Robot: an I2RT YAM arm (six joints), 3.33 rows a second.
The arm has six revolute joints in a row. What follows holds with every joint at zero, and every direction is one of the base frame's.
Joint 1 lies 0.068 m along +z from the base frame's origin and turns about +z.
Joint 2 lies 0.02 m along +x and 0.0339 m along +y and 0.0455 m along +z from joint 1 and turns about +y.
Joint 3 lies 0.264 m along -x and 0.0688 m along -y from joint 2 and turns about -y.
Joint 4 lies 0.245 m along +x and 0.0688 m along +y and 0.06 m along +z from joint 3 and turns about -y.
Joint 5 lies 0.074 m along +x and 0.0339 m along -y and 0.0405 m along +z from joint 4 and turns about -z.
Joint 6 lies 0.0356 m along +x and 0.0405 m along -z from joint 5 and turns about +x.
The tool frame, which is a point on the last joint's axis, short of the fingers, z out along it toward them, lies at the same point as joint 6; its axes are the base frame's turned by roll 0, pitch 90 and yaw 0 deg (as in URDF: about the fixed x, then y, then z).
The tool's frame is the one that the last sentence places.
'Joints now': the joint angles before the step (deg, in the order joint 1, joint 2, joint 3, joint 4, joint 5, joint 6). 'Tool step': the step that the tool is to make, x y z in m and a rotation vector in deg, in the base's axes. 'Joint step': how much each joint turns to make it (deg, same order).
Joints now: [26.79 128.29 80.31 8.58 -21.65 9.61]
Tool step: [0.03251 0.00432 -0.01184 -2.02 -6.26 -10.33]
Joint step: [-0.51 6.56 6.89 5.02 10.63 2.27]
